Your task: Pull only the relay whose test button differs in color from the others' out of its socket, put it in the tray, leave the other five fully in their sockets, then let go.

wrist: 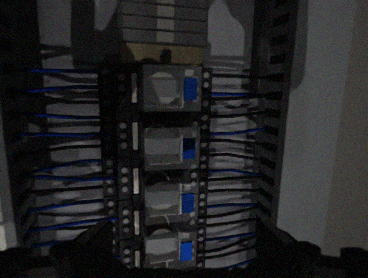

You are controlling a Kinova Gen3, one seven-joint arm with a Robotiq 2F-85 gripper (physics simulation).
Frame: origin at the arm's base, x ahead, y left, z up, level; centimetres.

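Seen in the pictures: gripper, fingertip midpoint: (pixel 184 236).
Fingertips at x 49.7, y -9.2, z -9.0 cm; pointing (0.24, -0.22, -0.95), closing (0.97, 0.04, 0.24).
A point is followed by its place in that frame.
Four relays with blue test buttons stand in a column in their sockets: the top relay (pixel 162 87) {z -7.5, x 47.8, y -0.5 cm}, the second relay (pixel 162 145) {z -7.5, x 47.9, y -3.2 cm}, the third relay (pixel 162 197) {z -7.5, x 48.0, y -5.9 cm} and the lowest relay (pixel 162 246) {z -7.5, x 48.1, y -8.6 cm}, which is partly cut off by the gripper body at the bottom edge. A relay with a differently coloured button does not show in this view. My gripper (pixel 184 236) {z -9.0, x 49.7, y -9.2 cm} is open and empty, its dark fingers far apart on either side of the lower relays. The tray does not show. The view is dark and grainy.
A grey terminal stack (pixel 140 22) {z -9.7, x 47.0, y 2.7 cm} with a tan end piece (pixel 142 52) {z -10.3, x 47.1, y 1.3 cm} stands above the top relay. Blue and black wires run from both sides of the sockets to the slotted wire ducts; the right duct (pixel 272 145) {z -11.8, x 56.8, y -4.3 cm} stands beside a pale wall (pixel 312 150) {z -10.0, x 58.8, y -4.3 cm}.
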